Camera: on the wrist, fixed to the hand. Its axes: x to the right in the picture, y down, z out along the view.
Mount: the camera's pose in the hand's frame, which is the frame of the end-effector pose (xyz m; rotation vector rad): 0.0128 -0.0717 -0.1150 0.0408 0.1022 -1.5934
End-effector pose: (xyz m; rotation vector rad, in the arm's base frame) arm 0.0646 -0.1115 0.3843 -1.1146 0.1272 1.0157
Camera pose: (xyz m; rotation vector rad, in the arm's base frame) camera 0.1680 -0.1989 0.3707 -0.8485 -0.5898 -0.4696
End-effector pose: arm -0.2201 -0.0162 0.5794 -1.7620 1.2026 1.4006
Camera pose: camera -0.1053 -0.0881 0.5929 -1.8828 -0.3161 0.2822
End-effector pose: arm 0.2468 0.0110 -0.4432 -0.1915 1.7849 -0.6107
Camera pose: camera 0.1225 -0.0204 -0.3975 -1.6362 1.3990 -1.7377
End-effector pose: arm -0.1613 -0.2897 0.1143 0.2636 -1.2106 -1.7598
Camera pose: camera -0.1375 -0.3658 0.0039 -1.3430 0.7412 2.3609
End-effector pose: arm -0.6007 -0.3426 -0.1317 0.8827 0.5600 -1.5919
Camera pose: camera -0.6436 -0.2473 -0.2188 -0.3964 -1.3336 2.5914
